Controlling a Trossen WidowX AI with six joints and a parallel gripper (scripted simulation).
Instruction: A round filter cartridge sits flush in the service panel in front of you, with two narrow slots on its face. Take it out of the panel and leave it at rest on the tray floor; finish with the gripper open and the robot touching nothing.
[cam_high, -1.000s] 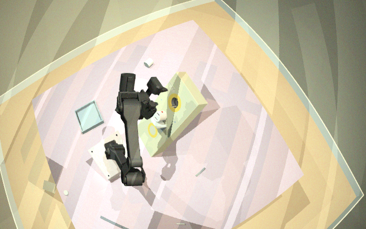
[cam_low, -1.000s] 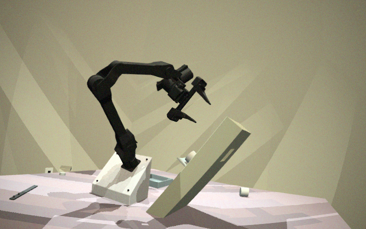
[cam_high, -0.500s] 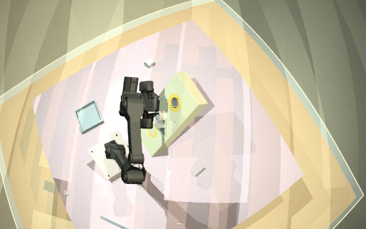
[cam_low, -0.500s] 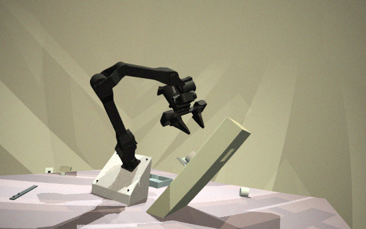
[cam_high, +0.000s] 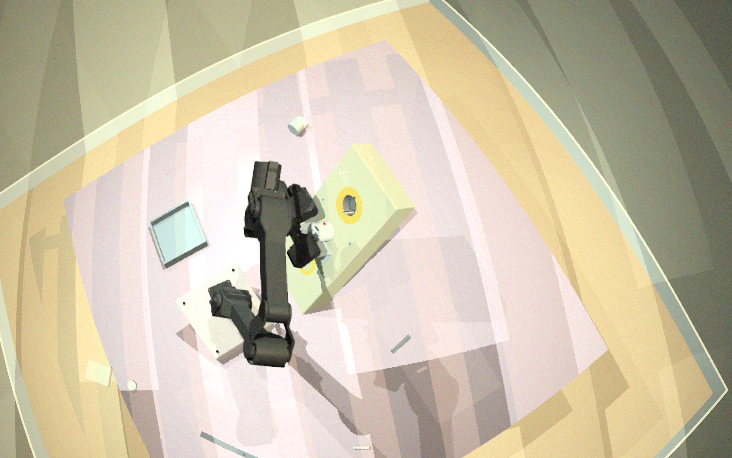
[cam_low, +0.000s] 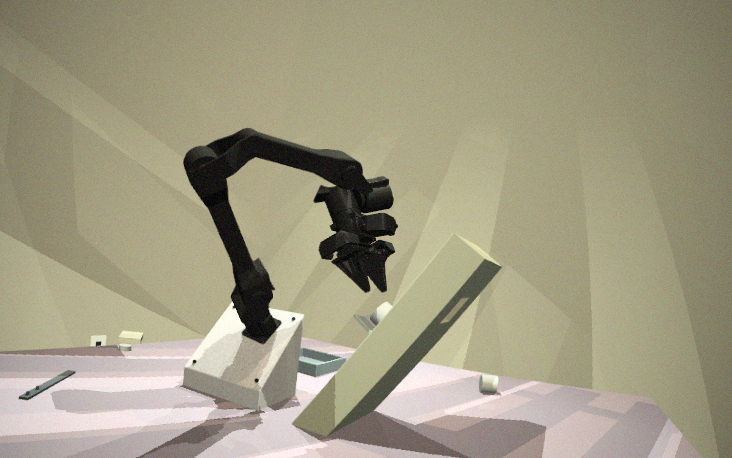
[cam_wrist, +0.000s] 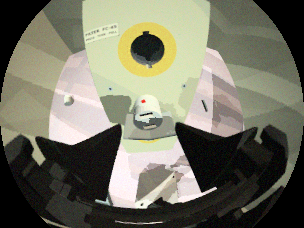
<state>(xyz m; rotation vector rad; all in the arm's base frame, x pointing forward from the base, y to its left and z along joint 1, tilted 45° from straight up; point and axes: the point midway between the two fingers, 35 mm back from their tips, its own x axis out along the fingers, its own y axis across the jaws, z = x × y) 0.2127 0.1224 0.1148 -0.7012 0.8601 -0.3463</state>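
The white round cartridge is 20 mm ahead of my gripper tip and 40 mm below it. Also, from my gripper tip: blue tray 320 mm behind, 270 mm to the left, 230 mm below; then grey bar 90 mm ahead, 280 mm to the right, 240 mm below; then pale green panel 60 mm ahead, 60 mm below.
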